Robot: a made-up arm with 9 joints. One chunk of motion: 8 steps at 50 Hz.
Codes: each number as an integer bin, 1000 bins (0 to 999) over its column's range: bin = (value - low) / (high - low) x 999, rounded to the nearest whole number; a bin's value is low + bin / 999 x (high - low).
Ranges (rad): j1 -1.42..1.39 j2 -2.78..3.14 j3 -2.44..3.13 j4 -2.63..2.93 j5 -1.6..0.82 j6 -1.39..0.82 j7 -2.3..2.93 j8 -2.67..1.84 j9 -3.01..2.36
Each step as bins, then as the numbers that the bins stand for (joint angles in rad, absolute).
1 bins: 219 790 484 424 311 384 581 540 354
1 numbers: -0.8040 1.9015 0.2586 -0.2702 -0.8466 -0.5405 0.7417 -0.2322 -1.1071
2 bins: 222 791 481 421 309 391 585 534 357
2 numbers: -0.7956 1.9074 0.2419 -0.2869 -0.8515 -0.5250 0.7626 -0.2592 -1.0910
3 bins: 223 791 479 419 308 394 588 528 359
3 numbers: -0.7927 1.9074 0.2307 -0.2980 -0.8539 -0.5184 0.7783 -0.2863 -1.0802
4 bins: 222 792 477 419 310 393 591 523 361
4 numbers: -0.7956 1.9133 0.2195 -0.2980 -0.8490 -0.5206 0.7940 -0.3089 -1.0695
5 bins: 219 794 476 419 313 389 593 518 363
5 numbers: -0.8040 1.9252 0.2140 -0.2980 -0.8418 -0.5294 0.8045 -0.3315 -1.0587
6 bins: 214 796 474 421 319 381 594 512 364
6 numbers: -0.8181 1.9370 0.2028 -0.2869 -0.8272 -0.5471 0.8097 -0.3586 -1.0534
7 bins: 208 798 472 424 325 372 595 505 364
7 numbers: -0.8349 1.9489 0.1917 -0.2702 -0.8127 -0.5671 0.8150 -0.3902 -1.0534
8 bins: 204 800 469 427 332 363 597 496 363
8 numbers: -0.8462 1.9607 0.1749 -0.2535 -0.7958 -0.5870 0.8254 -0.4308 -1.0587
